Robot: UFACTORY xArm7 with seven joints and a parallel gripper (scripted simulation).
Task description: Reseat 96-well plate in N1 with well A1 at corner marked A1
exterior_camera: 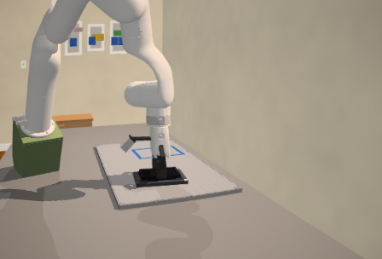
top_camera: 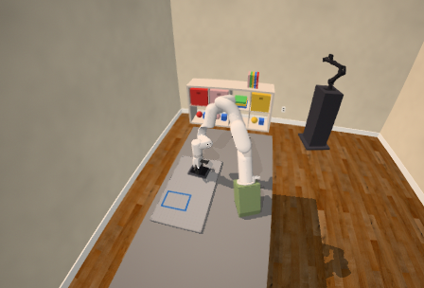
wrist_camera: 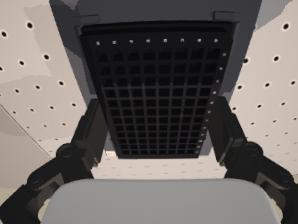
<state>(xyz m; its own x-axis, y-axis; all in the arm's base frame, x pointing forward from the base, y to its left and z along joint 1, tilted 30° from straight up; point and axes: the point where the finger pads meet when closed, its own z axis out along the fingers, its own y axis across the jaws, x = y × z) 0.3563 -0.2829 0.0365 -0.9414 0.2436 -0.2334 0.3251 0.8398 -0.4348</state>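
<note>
Right now my hand is 1 cm above the black 96-well plate. From my hand the other things lie so: dark plate nest N1 (2 cm below).
</note>
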